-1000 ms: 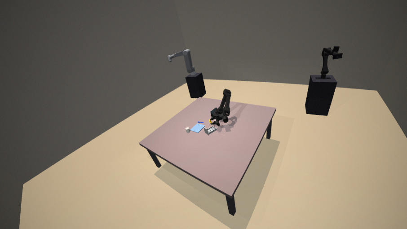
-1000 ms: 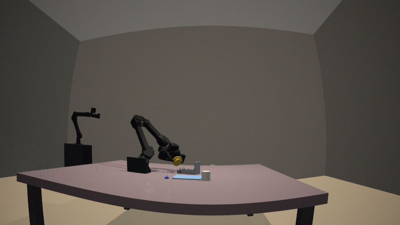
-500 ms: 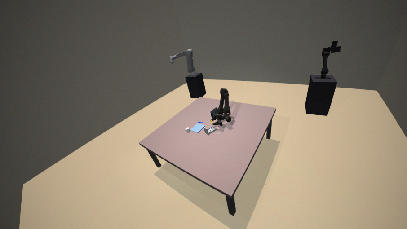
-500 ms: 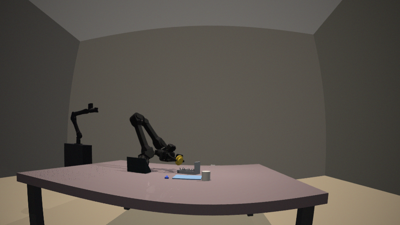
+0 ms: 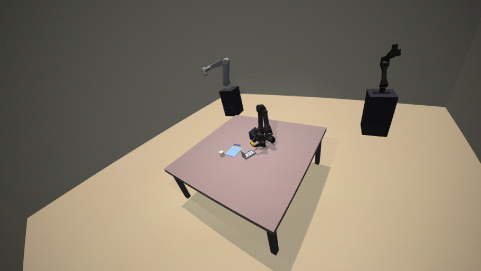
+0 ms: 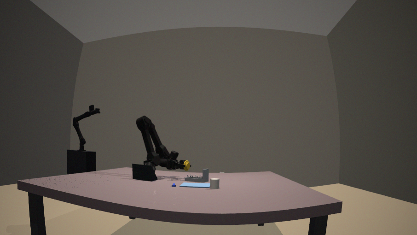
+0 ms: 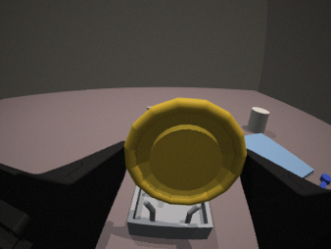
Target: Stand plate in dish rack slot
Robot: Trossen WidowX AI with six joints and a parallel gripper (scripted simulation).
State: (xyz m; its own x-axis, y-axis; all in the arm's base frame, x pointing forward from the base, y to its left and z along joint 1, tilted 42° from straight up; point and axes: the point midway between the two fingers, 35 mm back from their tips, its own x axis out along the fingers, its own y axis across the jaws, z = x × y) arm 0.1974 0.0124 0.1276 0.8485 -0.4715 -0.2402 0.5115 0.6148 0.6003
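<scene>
Now: the grey dish rack 50 mm ahead of my gripper tip, 30 mm to the right of it and 70 mm below it. Also, from my gripper tip: blue spoon: 70 mm behind, 240 mm to the right, 90 mm below; white cup: 130 mm ahead, 300 mm to the right, 70 mm below; yellow plate: 10 mm behind.
</scene>
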